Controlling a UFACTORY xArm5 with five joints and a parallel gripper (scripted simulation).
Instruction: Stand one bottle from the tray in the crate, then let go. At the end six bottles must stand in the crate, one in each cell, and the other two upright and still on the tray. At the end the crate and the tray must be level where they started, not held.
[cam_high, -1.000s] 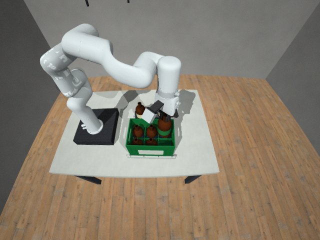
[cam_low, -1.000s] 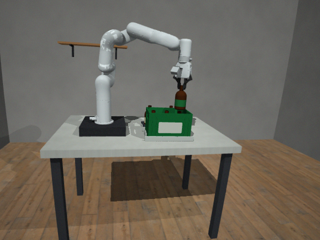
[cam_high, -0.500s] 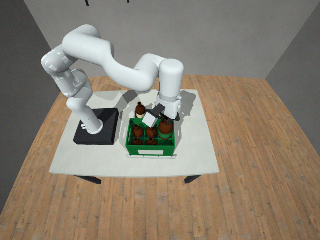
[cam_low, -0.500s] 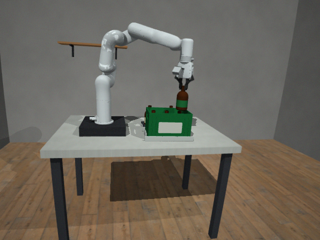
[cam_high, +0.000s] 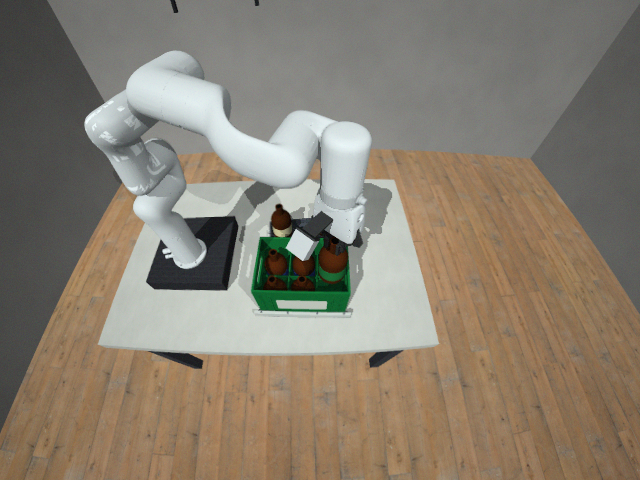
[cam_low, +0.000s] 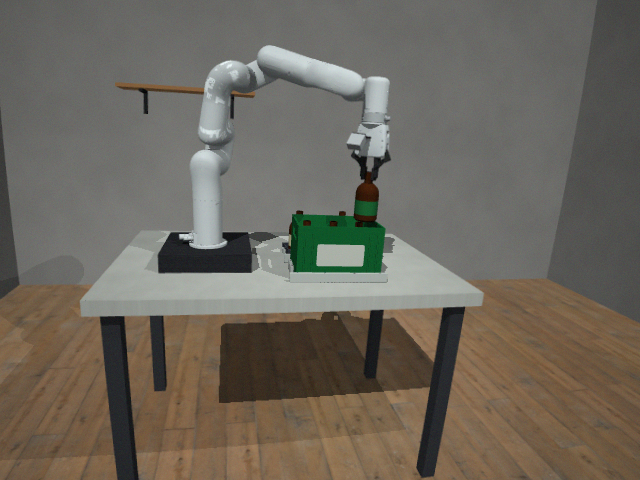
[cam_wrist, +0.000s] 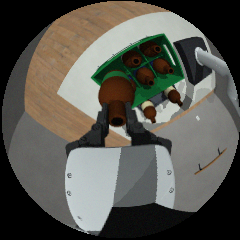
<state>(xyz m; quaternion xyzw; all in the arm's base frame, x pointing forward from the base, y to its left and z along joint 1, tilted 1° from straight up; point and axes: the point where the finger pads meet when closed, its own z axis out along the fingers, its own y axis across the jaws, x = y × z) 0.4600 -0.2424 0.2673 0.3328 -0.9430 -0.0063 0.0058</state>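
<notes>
The brown bottle lies 70 mm below my hand. The rest, counted from my hand: green crate (250 mm below, 70 mm behind, 50 mm to the left); then dark tray (320 mm below, 290 mm to the left, 20 mm behind).
</notes>
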